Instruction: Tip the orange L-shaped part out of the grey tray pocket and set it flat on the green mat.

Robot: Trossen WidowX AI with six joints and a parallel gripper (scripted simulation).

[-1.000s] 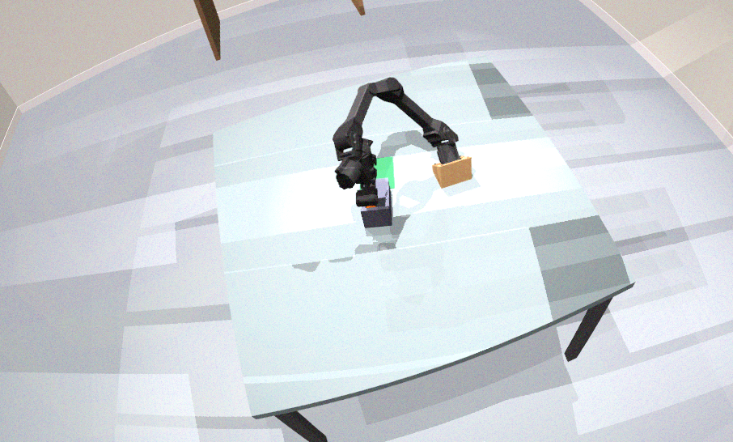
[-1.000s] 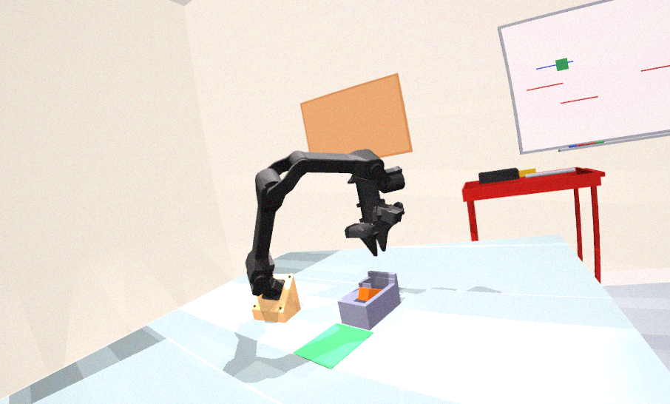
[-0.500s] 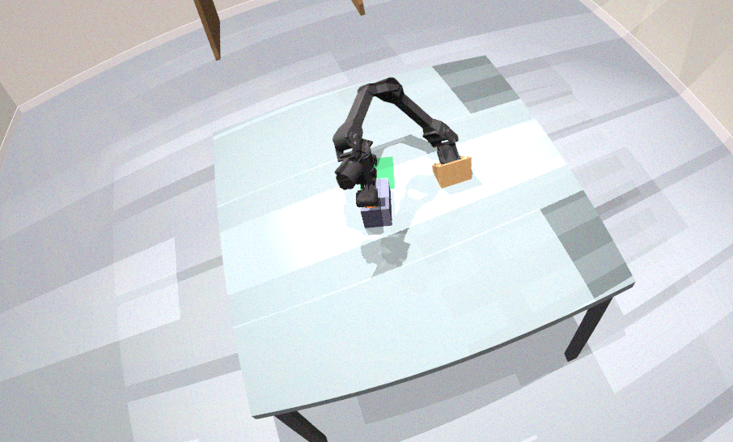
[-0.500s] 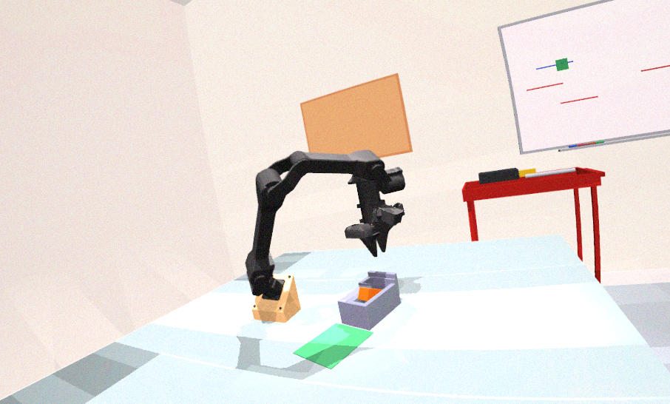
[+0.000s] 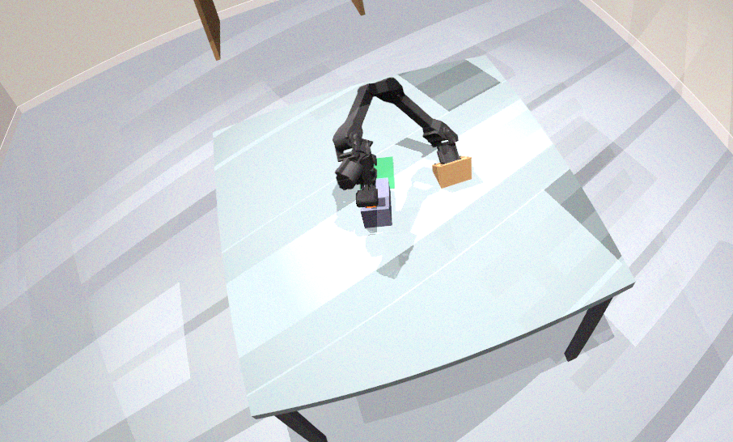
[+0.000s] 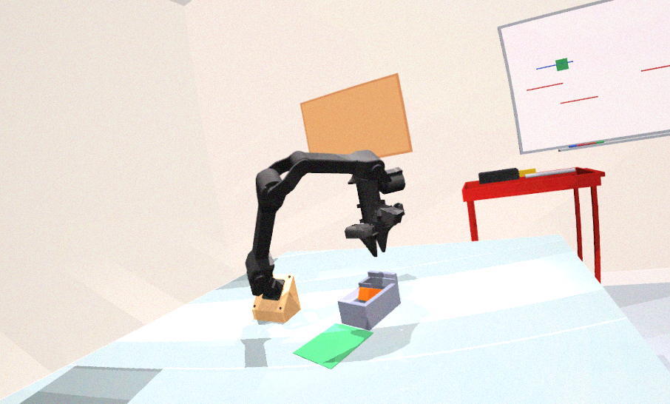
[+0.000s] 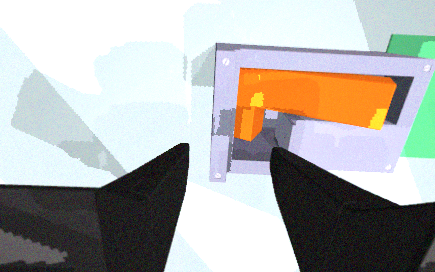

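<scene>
My gripper tip is 20 mm past the orange L-shaped part, 40 mm to the left of it and 100 mm above it. Also, from my gripper tip: green mat (60 mm behind, 210 mm to the right, 160 mm below).
</scene>
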